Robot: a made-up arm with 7 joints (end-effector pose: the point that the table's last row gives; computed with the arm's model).
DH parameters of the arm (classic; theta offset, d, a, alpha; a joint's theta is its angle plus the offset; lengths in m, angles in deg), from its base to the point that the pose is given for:
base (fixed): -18.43 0 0.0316 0
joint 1: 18.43 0.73 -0.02 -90
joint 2: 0 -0.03 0 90
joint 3: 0 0.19 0.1 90
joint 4: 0 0.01 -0.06 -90
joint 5: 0 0.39 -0.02 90
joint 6: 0 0.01 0.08 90
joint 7: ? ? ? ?
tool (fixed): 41.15 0 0 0
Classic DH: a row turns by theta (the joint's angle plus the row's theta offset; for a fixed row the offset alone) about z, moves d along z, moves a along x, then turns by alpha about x.
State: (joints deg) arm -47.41 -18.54 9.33 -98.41 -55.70 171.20 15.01
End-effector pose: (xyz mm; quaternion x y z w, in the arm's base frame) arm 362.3 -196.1 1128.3 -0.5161 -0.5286 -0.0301 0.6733
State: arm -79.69 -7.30 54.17 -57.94 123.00 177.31 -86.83
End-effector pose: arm 334.5 -208.2 1158.8 0.0719 -0.8883 -0.1813 0.4158
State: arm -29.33 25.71 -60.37 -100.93 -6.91 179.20 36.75
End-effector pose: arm 75.8 -577.8 872.9 -0.3918 -0.3778 -0.6618 0.5155
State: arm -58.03 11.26 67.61 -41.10 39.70 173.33 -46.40
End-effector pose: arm 318.3 -138.4 1254.7 0.0753 -0.8979 0.0012 0.4336
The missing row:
joint 7: 41.97 -0.01 0 178.72
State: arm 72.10 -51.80 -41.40 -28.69 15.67 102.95 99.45
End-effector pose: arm 94.8 -487.5 1251.3 0.8726 -0.0391 -0.3341 0.3541
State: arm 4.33 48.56 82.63 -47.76 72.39 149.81 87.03
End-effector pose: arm 481.7 338.0 971.1 0.5416 0.7154 -0.3609 0.2542
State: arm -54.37 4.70 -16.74 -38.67 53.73 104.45 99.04
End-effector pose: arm 75.1 -378.2 1307.5 0.5282 -0.3254 -0.7587 0.1990
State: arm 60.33 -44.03 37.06 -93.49 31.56 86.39 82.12
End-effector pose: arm -144.4 271.5 1232.3 0.2225 0.0411 0.1916 0.9550
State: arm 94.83 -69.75 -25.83 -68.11 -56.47 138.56 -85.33
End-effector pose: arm 234.3 -293.4 1301.5 -0.3679 -0.7730 0.3598 0.3710
